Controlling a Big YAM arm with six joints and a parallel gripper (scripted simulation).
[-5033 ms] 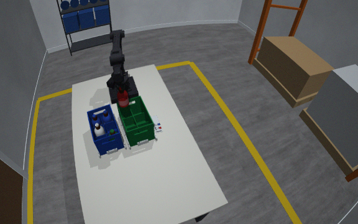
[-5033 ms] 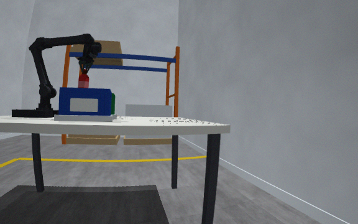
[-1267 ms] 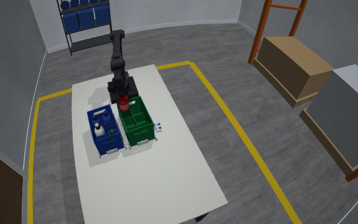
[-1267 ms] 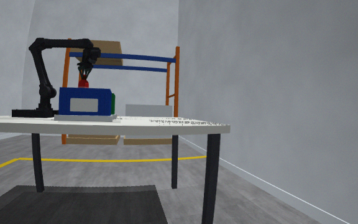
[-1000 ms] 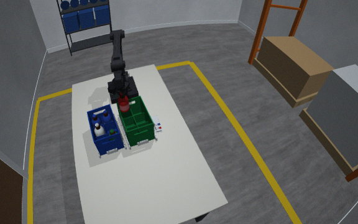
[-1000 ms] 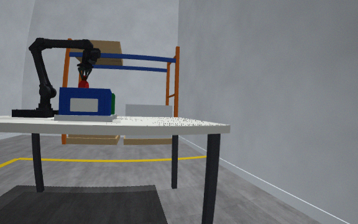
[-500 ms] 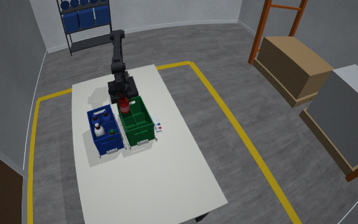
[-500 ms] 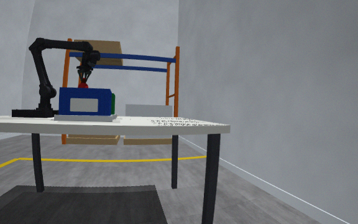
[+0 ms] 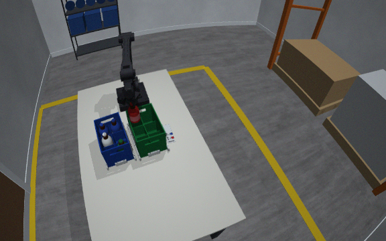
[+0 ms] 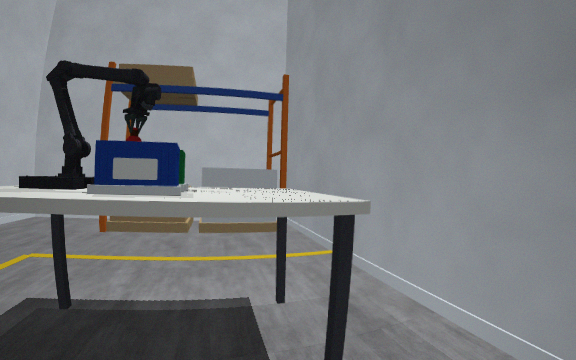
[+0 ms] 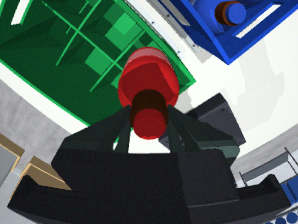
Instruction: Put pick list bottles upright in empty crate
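Now: hand 6 cm above the red bottle. The rest, counted from my hand: blue crate: 5 cm ahead, 19 cm to the right, 17 cm below; green crate: 9 cm ahead, 3 cm to the left, 17 cm below; blue bottle: 3 cm behind, 14 cm to the right, 17 cm below.
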